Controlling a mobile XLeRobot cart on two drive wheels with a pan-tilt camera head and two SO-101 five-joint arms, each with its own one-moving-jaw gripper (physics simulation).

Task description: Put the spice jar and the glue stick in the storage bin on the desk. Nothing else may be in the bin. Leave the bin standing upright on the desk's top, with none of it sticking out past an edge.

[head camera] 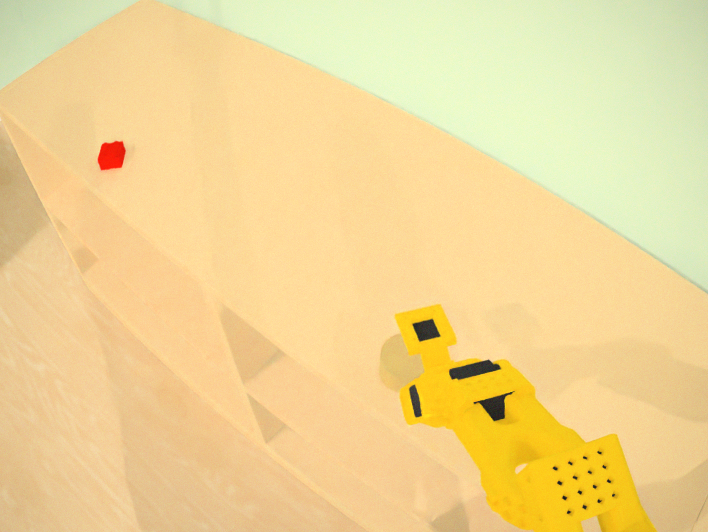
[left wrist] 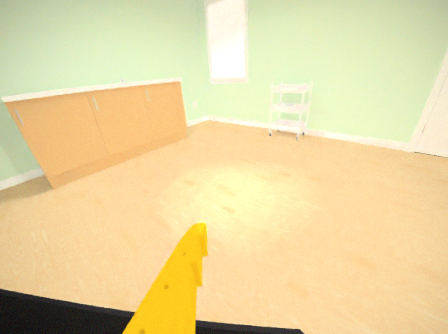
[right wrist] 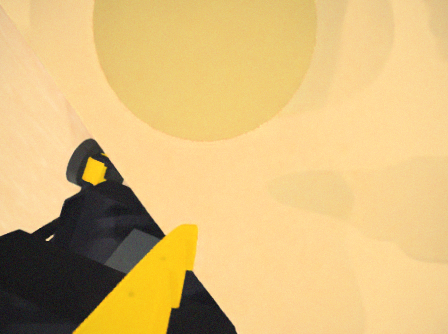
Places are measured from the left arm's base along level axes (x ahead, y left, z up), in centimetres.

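Pixels of known places: left hand, its tool point: (left wrist: 206, 234); right hand, its tool point: (right wrist: 196, 241).
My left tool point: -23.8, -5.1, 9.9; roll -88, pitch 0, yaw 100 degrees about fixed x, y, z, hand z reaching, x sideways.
Ahead of a thing's pixels: the offset from my left tool point to its top centre, as dx, dy, dz. Level surfaces: height alone.
A round, olive-yellow, cylinder-like thing @(+57.4, -13.6, -23.0) (head camera: 394, 366) (right wrist: 205, 65) stands on the desk @(dz -26.4) (head camera: 297, 188) (right wrist: 240, 200) near its front edge; it may be the spice jar, but no label shows. My right gripper (head camera: 413, 400) (right wrist: 192, 230) is above the desk beside it, with one notched jaw showing in the right wrist view, so it is fully open and empty. The round thing lies beyond the jaw tip, apart from it. My left gripper (left wrist: 201, 227) is fully open and empty over the floor. The glue stick and the storage bin do not show in these views.
A small red block-like thing @(+83.8, +27.2, -24.0) (head camera: 111, 155) lies on the desk at the upper left of the head view. Open shelf compartments lie below the desk's front edge. The left wrist view shows a wooden cabinet (left wrist: 100, 125) and a white cart (left wrist: 290, 89). Black robot parts (right wrist: 95, 220) are at the desk's edge.
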